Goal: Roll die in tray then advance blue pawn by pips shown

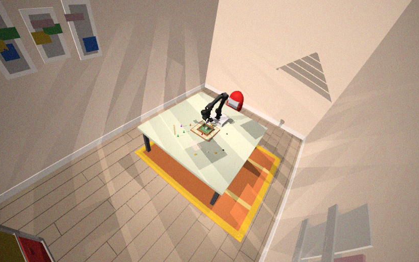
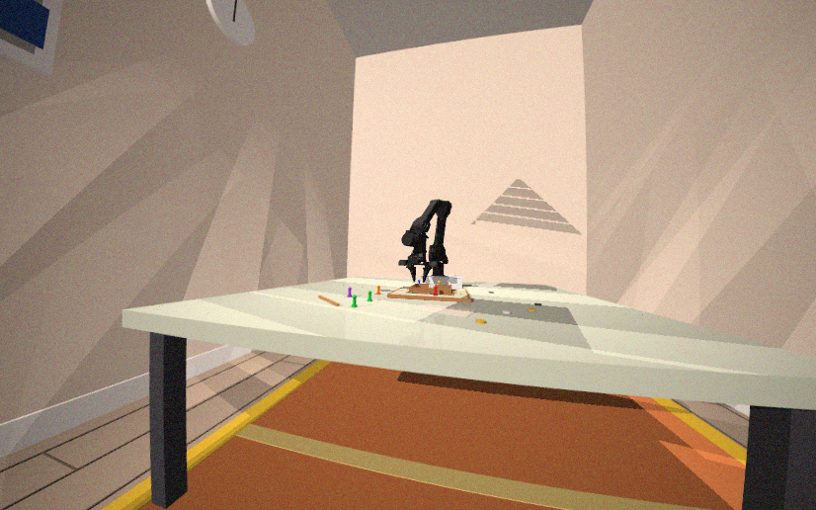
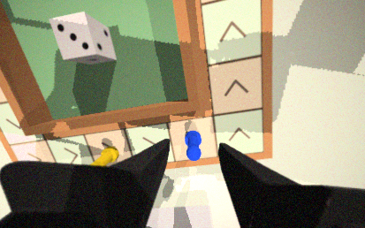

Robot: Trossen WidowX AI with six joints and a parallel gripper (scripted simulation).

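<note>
Right now the blue pawn is 1 cm below my gripper tip. The rest, counted from my gripper tip: white die: 9 cm ahead, 7 cm to the left, 1 cm below; then yellow pawn: 9 cm to the left, 1 cm below, 1 cm behind; then green tray: 10 cm ahead, 7 cm to the left, 3 cm below.
</note>
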